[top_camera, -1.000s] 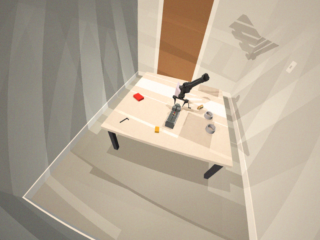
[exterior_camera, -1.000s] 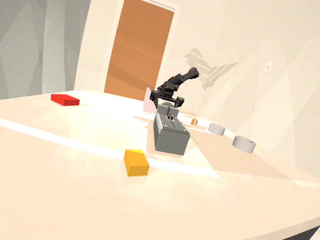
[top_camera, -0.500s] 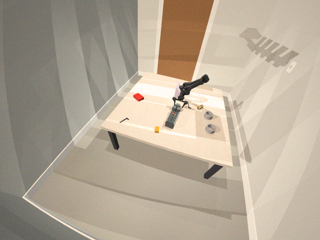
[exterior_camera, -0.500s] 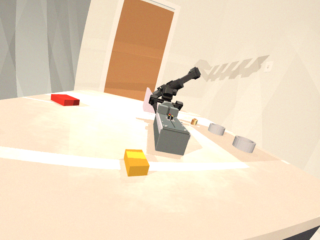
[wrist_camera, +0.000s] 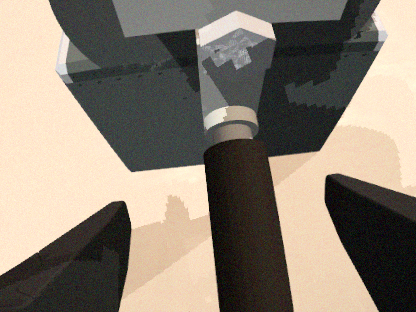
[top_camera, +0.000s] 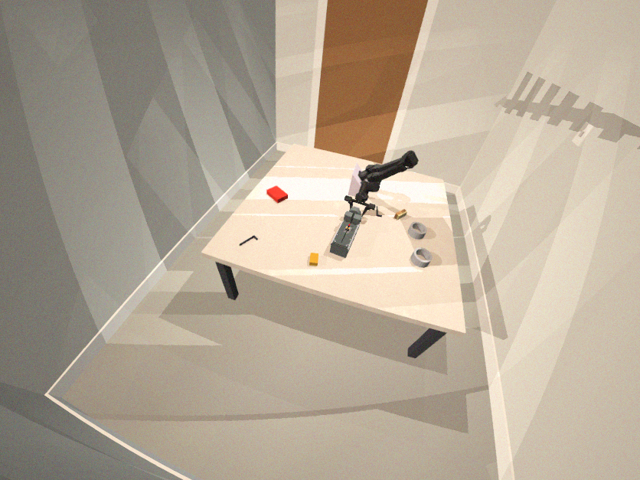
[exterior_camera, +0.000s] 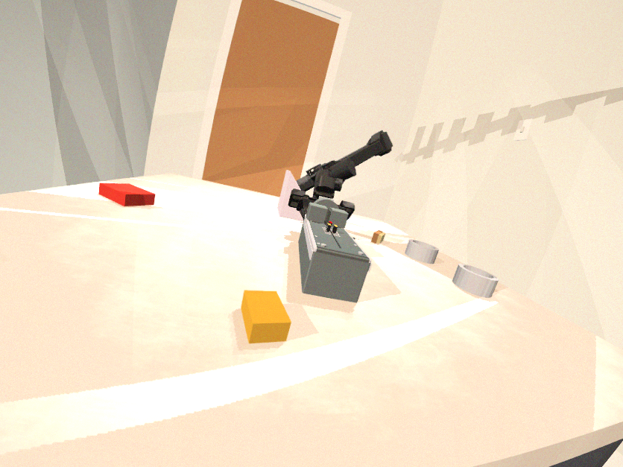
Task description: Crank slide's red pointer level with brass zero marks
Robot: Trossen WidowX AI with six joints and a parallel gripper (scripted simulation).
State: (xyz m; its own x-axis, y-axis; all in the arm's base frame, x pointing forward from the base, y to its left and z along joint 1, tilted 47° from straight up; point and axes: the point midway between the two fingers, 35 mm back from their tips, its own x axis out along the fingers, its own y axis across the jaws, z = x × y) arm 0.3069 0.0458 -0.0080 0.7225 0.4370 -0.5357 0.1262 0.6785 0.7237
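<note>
My gripper tip is now 140 mm short of the red pointer, 50 mm below it and 20 mm to the left of it. From my gripper tip the other things lie so: dark brown crank handle 20 mm behind, 20 mm above; then yellow block 360 mm ahead, 150 mm to the right, 20 mm below; then tan block 280 mm to the left, 150 mm behind, 20 mm below.
</note>
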